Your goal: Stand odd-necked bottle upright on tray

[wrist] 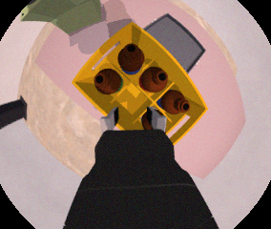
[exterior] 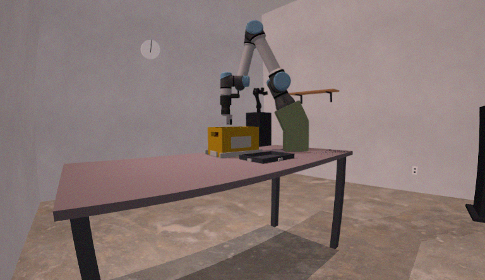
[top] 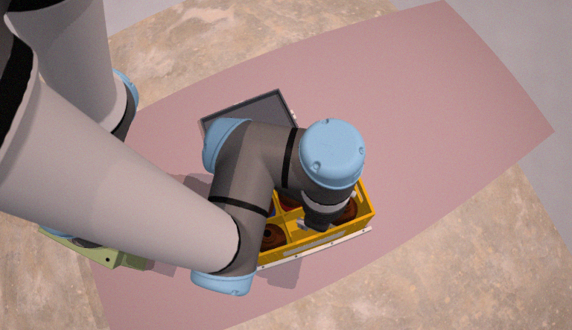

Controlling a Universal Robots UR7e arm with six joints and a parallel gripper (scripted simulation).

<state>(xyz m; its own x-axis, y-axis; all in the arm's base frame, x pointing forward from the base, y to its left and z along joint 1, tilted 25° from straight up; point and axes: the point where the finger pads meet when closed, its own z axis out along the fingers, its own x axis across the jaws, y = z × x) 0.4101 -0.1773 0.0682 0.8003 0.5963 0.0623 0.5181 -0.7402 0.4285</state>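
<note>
Right now the crate is 120 mm below my hand, 40 mm to the left of it and 10 mm ahead of it. The rest, counted from my hand: glass bottle 120 mm below, 90 mm ahead, 10 mm to the right; dark tray 320 mm to the left, 200 mm below, 20 mm ahead.
</note>
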